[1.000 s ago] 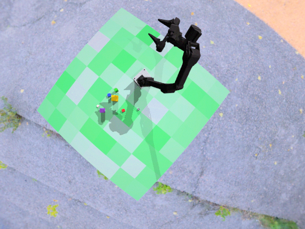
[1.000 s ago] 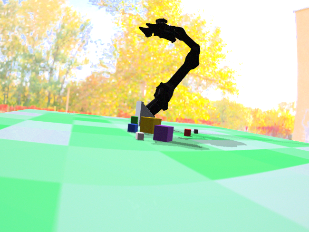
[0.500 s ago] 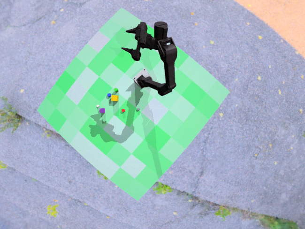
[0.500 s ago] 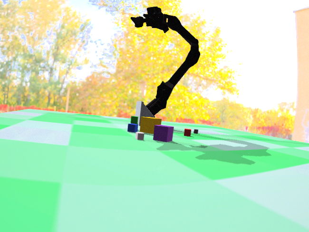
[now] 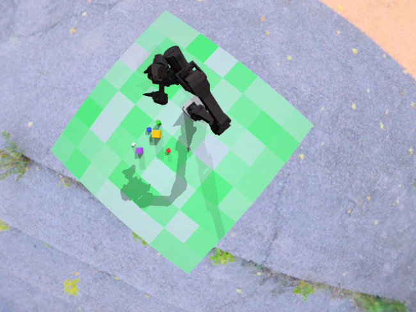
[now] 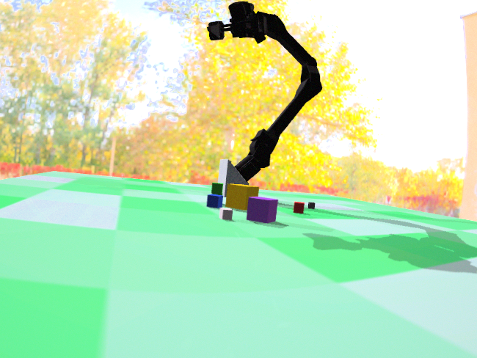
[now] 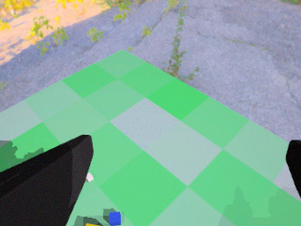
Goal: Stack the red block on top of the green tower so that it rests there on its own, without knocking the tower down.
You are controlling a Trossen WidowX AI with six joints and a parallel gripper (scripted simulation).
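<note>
Now: the red block 45 cm below my gripper tip, 19 cm to the left of it and 16 cm ahead of it. Round my gripper tip: large yellow block: 44 cm below, 15 cm ahead, 7 cm to the left; green block: 43 cm below, 9 cm ahead, 3 cm to the left; blue block: 45 cm below, 16 cm ahead, 1 cm to the left.
</note>
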